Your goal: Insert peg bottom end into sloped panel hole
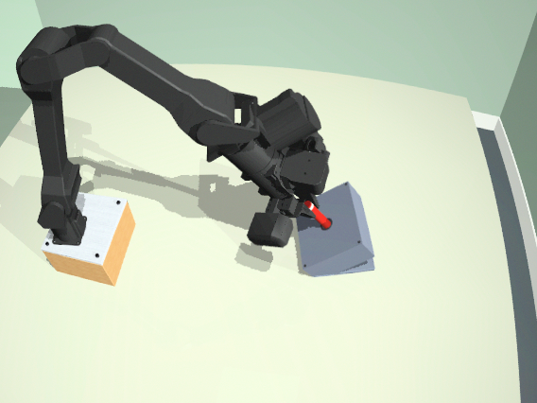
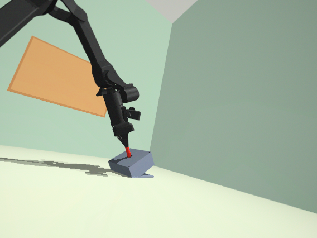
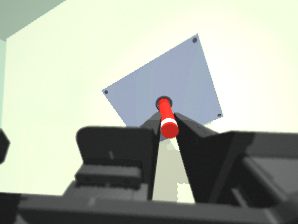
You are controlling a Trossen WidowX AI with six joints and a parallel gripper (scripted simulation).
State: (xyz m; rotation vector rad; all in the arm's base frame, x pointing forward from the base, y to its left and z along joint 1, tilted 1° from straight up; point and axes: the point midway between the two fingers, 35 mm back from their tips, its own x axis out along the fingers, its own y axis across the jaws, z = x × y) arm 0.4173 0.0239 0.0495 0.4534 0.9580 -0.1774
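My gripper tip is now 40 mm short of the sloped panel and 60 mm above it. The rest, counted from my gripper tip: red round peg (right at my gripper tip).
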